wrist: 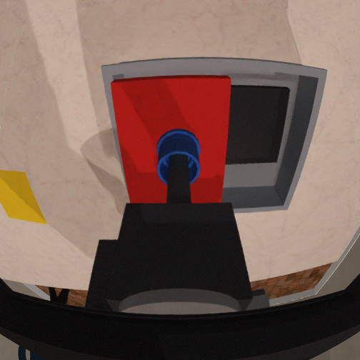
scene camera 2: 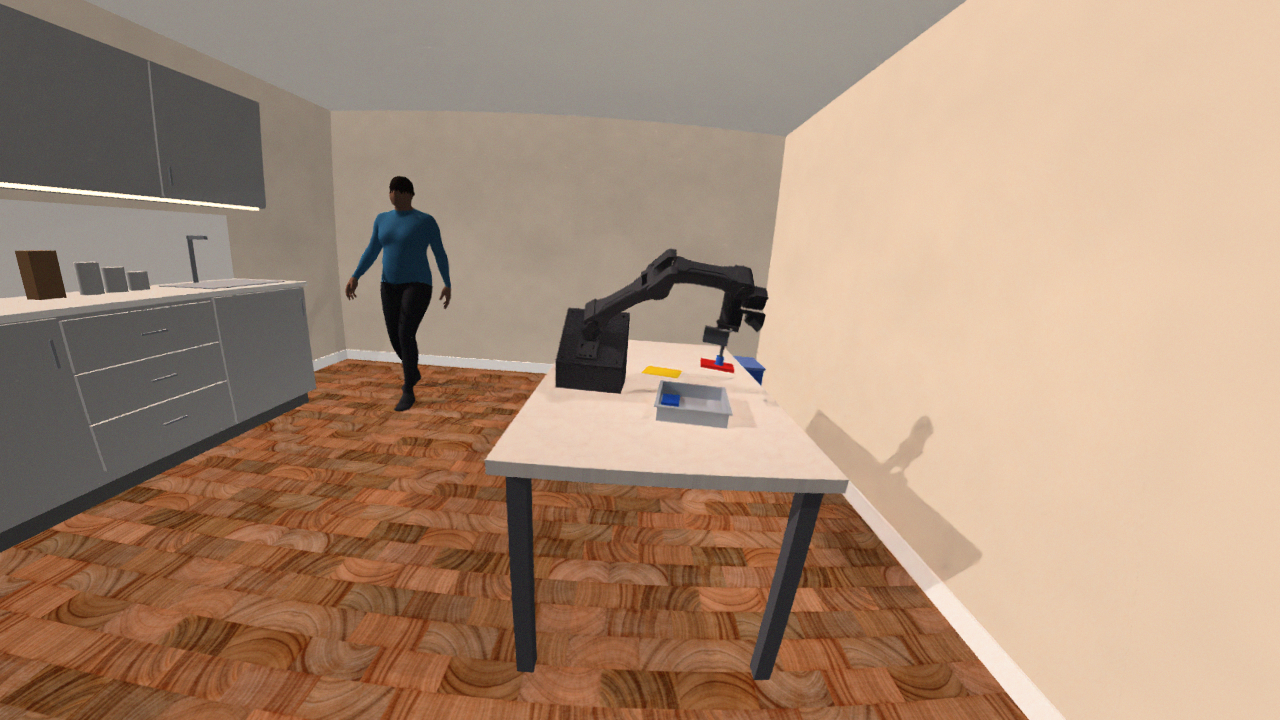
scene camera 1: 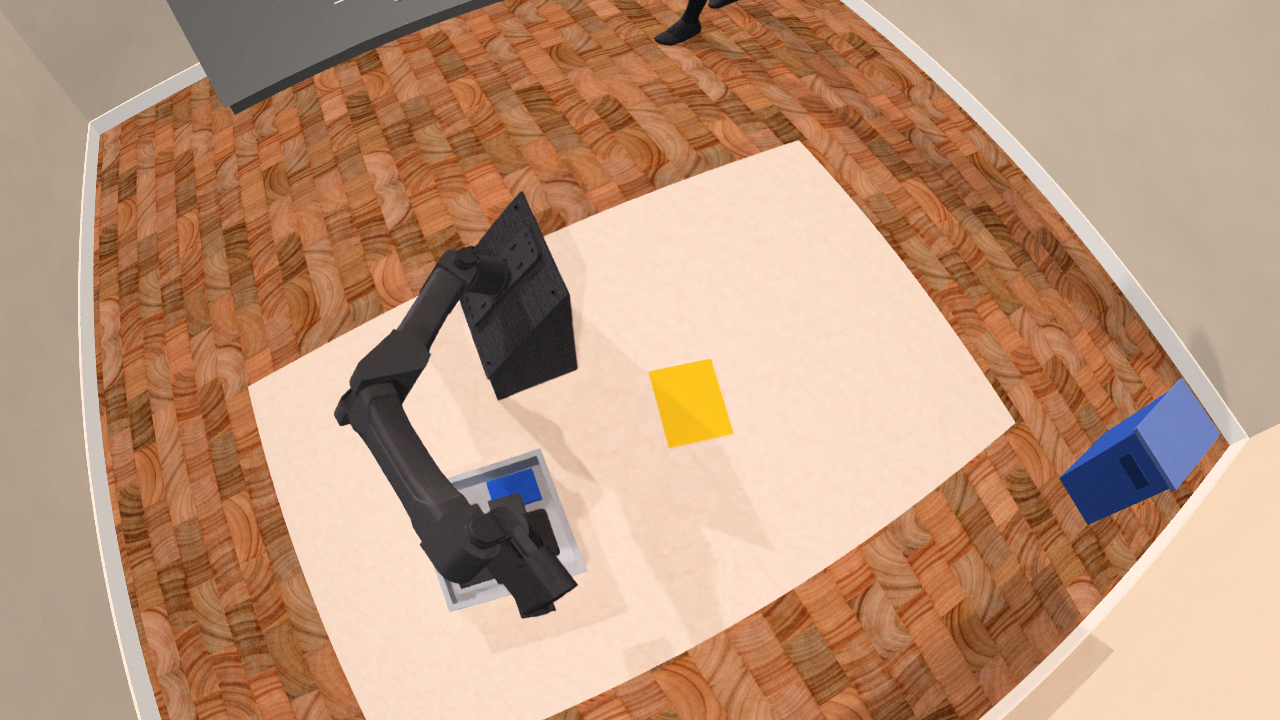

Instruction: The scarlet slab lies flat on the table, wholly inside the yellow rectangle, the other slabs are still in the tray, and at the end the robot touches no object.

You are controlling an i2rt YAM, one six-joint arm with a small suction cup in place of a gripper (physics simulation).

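Pixels of known places: end effector, tool point: (scene camera 2: 718, 367); arm's base, origin of the base link: (scene camera 2: 591, 334) (scene camera 1: 502, 277).
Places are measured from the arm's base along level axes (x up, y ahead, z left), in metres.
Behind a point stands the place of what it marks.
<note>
The scarlet slab (scene camera 2: 716, 365) {x -0.030, y 0.430, z -0.138 m} (wrist: 150, 110) hangs flat on my suction cup (scene camera 2: 719, 360) (wrist: 178, 156), lifted well above the tray. In the wrist view it covers the tray's left part. The grey tray (scene camera 1: 578, 546) {x -0.130, y 0.441, z -0.037 m} (scene camera 2: 693, 416) {x -0.154, y 0.368, z -0.273 m} (wrist: 304, 135) stands on the table. A blue slab (scene camera 1: 514, 485) {x -0.168, y 0.292, z -0.099 m} (scene camera 2: 670, 400) {x -0.168, y 0.298, z -0.121 m} lies in the tray; it is hidden in the wrist view. A black slab (wrist: 256, 125) lies in the tray on the right in the wrist view. The yellow rectangle (scene camera 1: 691, 402) {x -0.180, y 0.257, z 0.246 m} (scene camera 2: 661, 371) {x -0.180, y 0.252, z 0.247 m} (wrist: 20, 197) lies flat on the table, apart from the tray.
The black arm base (scene camera 1: 537, 344) {x -0.035, y 0.124, z 0.019 m} (scene camera 2: 592, 358) {x -0.066, y 0.023, z -0.073 m} stands on the table (scene camera 1: 805, 268) {x -0.180, y 0.077, z 0.589 m} (scene camera 2: 626, 447) {x -0.180, y 0.199, z -0.458 m}. A blue box (scene camera 1: 1136, 456) (scene camera 2: 750, 367) stands beyond the table edge. A person (scene camera 2: 404, 250) is on the floor behind the table, near the grey kitchen cabinets (scene camera 2: 161, 358).
</note>
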